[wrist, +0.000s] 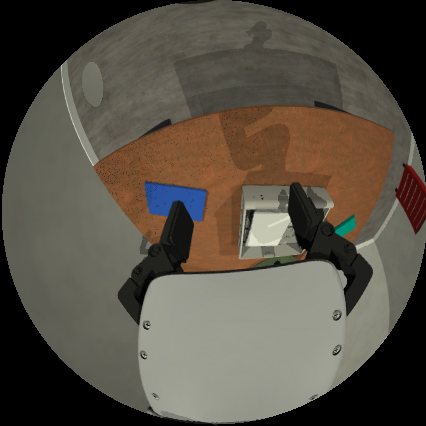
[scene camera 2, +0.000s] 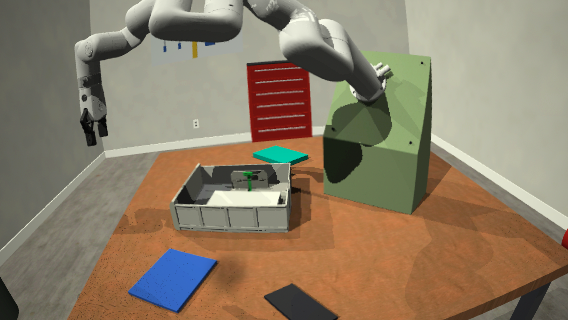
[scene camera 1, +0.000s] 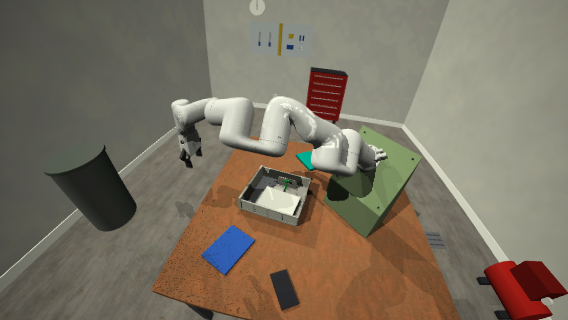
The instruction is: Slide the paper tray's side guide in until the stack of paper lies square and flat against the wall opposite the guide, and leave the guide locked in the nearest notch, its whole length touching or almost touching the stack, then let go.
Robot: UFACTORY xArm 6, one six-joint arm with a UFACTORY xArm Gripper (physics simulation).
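Frame: origin at the arm's base, x ahead, y left, z up, level; centimetres.
Where they show: gripper, between the fingertips: (wrist: 237,203) (scene camera 2: 98,140) (scene camera 1: 194,161); arm's base, origin of its link: (scene camera 2: 368,84) (scene camera 1: 368,157).
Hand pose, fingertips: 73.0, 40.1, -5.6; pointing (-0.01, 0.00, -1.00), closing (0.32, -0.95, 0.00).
Each offset is from my fingertips to the top centre of the thing, as dx, dy, dz.
The grey paper tray @(-32.7, -24.1, -20.2) (scene camera 1: 265,212) (scene camera 2: 217,230) (wrist: 260,198) stands on the table. The white stack of paper @(-36.0, -20.1, -25.7) (scene camera 1: 280,201) (scene camera 2: 242,198) (wrist: 267,228) lies in it near the front wall. In the wrist view it looks slightly turned, with a narrow wedge gap along that wall. The side guide, with its green lever @(-34.5, -33.1, -21.6) (scene camera 1: 287,184) (scene camera 2: 248,175), stands upright behind the stack; I cannot tell whether they touch or whether it is locked. A finger hides the guide in the wrist view. My gripper (scene camera 1: 194,159) (scene camera 2: 97,139) (wrist: 237,203) is open and empty, high beyond the table's left edge, away from the tray.
A blue folder @(-28.5, +15.3, -28.9) (scene camera 1: 229,249) (scene camera 2: 173,280) (wrist: 170,200) and a black slab @(-59.3, +18.9, -28.9) (scene camera 1: 284,289) (scene camera 2: 301,302) lie in front of the tray. A teal block @(-36.9, -69.3, -27.9) (scene camera 1: 306,160) (scene camera 2: 280,154) (wrist: 346,226) lies behind it. The green arm base (scene camera 1: 350,215) (scene camera 2: 372,175) stands at the right.
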